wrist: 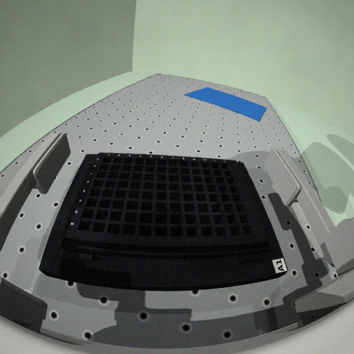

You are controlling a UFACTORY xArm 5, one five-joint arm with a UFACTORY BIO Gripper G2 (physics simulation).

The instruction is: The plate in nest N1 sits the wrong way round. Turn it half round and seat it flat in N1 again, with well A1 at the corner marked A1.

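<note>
The black plate (162, 196) lies in the black nest (170, 272) in the wrist view and looks level. Small white marks run along its far edge and its left edge and meet at the far left corner. The nest's white A1 label (280, 265) is at the near right corner, diagonally opposite. The marks are too small to read surely. My gripper (169, 172) is open and empty, with one finger beyond the plate's left side and the other beyond its right side. Gaps show between both fingers and the plate.
The nest stands on a grey deck (125, 136) with rows of small holes. A flat blue rectangle (230, 104) lies farther back on the deck, right of centre. Pale green walls rise behind. Shadows fall on the deck in front of the nest and to its right.
</note>
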